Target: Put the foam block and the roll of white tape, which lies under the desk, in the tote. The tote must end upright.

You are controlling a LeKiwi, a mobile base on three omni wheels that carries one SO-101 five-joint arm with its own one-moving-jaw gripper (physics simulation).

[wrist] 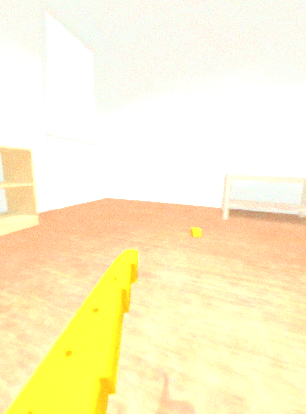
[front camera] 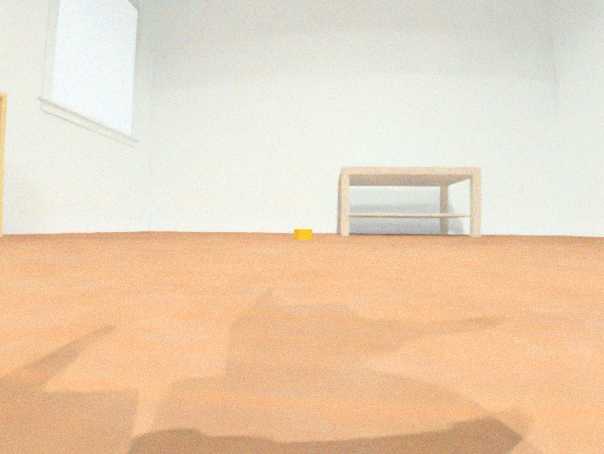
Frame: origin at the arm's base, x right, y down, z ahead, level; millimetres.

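Seen in the pictures: hand at its tool point: (wrist: pixel 137 261).
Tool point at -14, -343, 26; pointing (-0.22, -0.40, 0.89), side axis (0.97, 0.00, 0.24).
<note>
Offsets run from my tool point to a thing's top centre, as dx, dy, dz. "pt": to the spot under its first point.
A small yellow-orange block {+70, +388, +1292} (front camera: pixel 303 234) (wrist: pixel 196 232), which looks like the foam block, lies on the floor far ahead. It is near the middle of the front camera view and right of the middle in the wrist view. My gripper (wrist: pixel 132 261) is fully open, with one notched yellow jaw in the wrist view and the moving jaw out of the picture. The block lies far beyond the jaw tip, apart from it. The roll of white tape, the tote and a plain view of the desk do not show in either view.
A pale low table with a lower shelf (front camera: pixel 410 171) (wrist: pixel 226 197) stands by the far wall, right of and behind the block. A wooden shelf unit {pt -1204, +122, +1158} (wrist: pixel 35 187) (front camera: pixel 2 165) stands at the left edge. A window (front camera: pixel 95 65) (wrist: pixel 70 82) is on the left wall.
</note>
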